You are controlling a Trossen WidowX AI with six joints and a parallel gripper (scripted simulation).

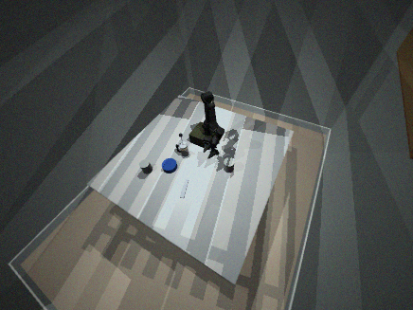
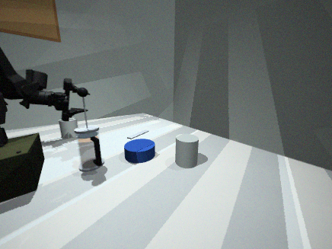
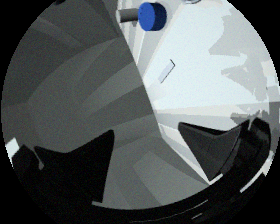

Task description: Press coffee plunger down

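The coffee press is 60 mm behind my gripper tip, 260 mm to the right of it and 70 mm below it. The rest, counted from my gripper tip: blue disc 100 mm ahead, 290 mm to the right, 170 mm below.
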